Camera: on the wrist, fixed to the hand. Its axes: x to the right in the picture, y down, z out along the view.
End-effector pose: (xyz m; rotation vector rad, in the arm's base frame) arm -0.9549 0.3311 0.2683 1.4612 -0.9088 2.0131
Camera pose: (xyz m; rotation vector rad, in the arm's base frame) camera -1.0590 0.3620 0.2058 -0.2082 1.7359 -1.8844
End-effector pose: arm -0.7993 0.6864 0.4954 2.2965 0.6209 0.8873
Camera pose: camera -0.8759 0.6572 0.5901 2.2579 -1.3750 1.6057
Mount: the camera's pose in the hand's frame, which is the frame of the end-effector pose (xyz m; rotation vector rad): -0.0273 0.0685 -0.1013 -0.1642 0.1492 1.5555
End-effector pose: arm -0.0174 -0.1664 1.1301 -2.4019 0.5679 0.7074
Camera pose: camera -0.0389 -0.2743 1.1901 1.5823 -2.3463 -1.0272
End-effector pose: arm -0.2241 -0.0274 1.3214 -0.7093 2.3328 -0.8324
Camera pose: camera -0.2902 0.0753 1.3491 1.1007 2.1940 0.0584
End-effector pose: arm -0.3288 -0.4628 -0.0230 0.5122 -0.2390 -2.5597
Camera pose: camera -0.2354 -0.5140 -0.0890 0.2436 -0.2254 -1.0084
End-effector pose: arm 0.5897 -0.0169 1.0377 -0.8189 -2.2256 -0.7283
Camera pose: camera 0.6928 -0.0501 1.1007 -2.0211 -0.8353 -0.1302
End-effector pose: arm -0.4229 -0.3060 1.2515 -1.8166 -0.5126 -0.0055
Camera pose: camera -0.3981 -0.4227 1.2133 -1.9162 1.1008 0.8723
